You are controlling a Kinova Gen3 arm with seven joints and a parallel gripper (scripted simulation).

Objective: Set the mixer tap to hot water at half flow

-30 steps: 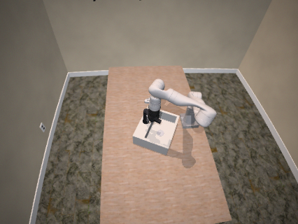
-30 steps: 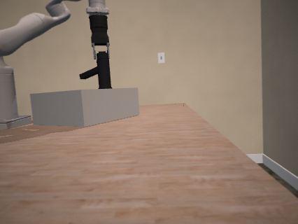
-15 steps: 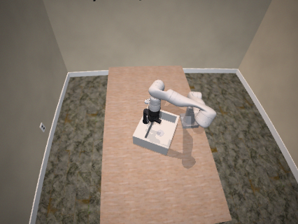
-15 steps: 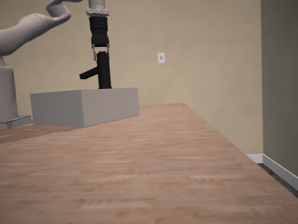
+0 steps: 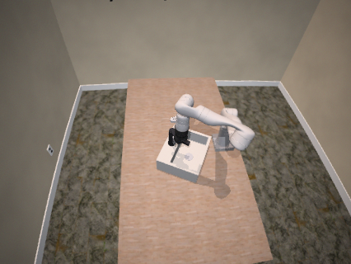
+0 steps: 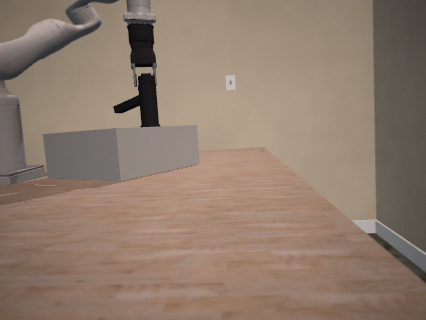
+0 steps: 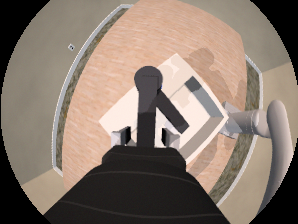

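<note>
Right now my hand is 1 cm short of the lever and 3 cm to the left of it. Also, from my hand: white sink block: 8 cm behind, 3 cm to the right, 23 cm below; black mixer tap: 2 cm ahead, 6 cm to the right, 4 cm below.
</note>
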